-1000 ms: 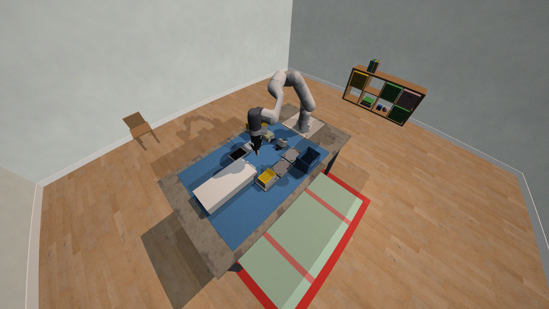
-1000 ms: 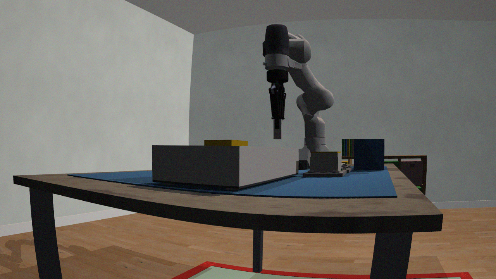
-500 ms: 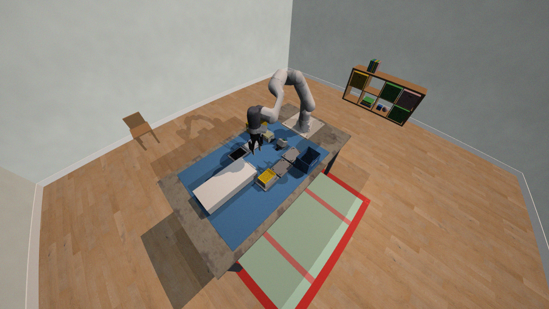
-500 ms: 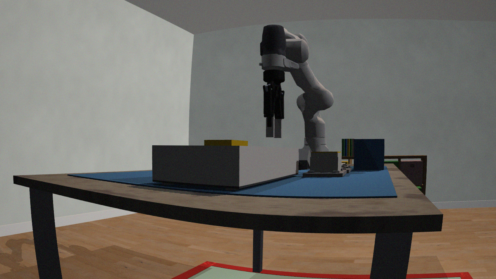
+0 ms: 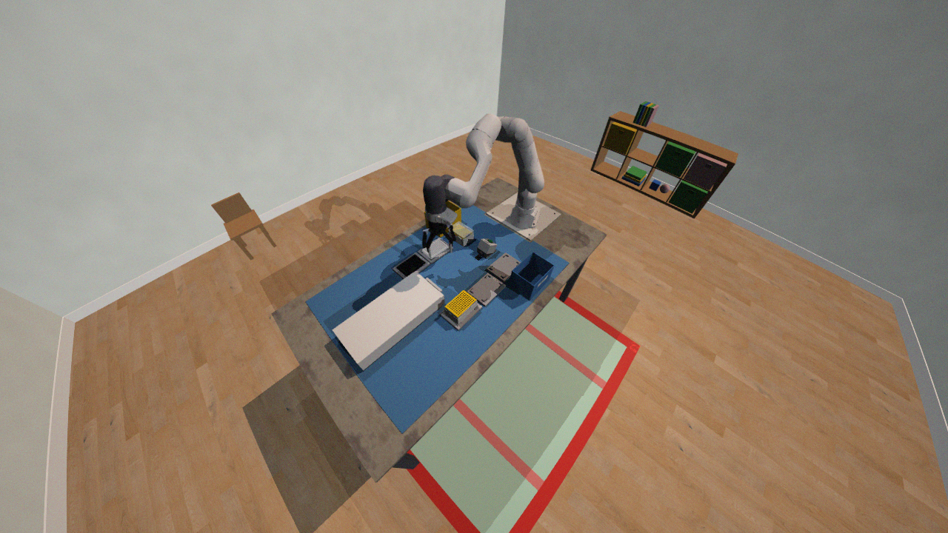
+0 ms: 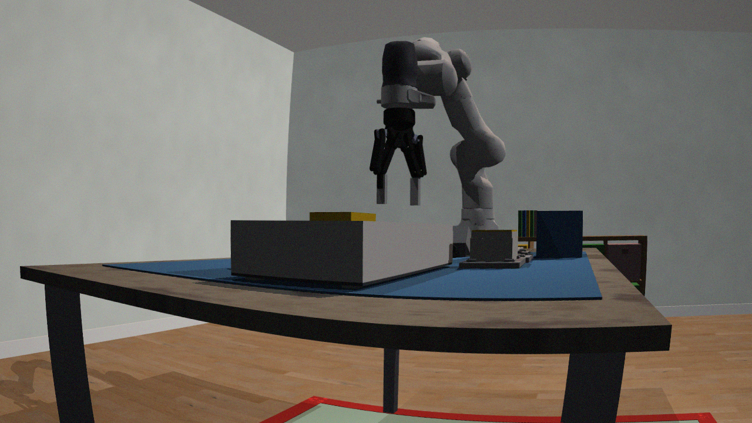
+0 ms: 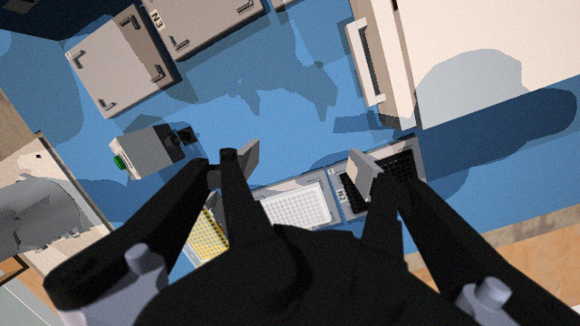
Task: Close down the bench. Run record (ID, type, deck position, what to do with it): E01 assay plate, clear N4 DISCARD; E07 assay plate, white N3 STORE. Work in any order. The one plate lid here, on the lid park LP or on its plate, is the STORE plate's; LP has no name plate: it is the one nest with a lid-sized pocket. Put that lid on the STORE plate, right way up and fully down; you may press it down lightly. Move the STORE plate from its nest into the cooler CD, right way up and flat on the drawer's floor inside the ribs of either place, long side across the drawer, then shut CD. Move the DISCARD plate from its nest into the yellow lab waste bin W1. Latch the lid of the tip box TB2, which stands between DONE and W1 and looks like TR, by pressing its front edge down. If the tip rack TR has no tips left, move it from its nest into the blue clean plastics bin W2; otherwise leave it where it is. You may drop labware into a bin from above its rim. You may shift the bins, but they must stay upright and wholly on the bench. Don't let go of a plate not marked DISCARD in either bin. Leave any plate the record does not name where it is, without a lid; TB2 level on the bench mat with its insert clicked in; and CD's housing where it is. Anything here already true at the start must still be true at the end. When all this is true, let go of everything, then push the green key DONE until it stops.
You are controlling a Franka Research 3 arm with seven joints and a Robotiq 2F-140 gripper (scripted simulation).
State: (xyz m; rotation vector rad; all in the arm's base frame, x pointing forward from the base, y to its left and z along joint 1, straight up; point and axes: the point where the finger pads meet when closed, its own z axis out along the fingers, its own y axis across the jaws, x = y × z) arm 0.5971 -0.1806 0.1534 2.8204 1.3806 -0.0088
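The clear plate lies 90 mm behind my hand, 120 mm to the right of it and 130 mm below it. Also, from my hand: black plate: 70 mm ahead, 150 mm to the right, 130 mm below; then plate lid: 220 mm ahead, 20 mm to the left, 130 mm below; then nest N4: 90 mm behind, 120 mm to the right, 150 mm below.
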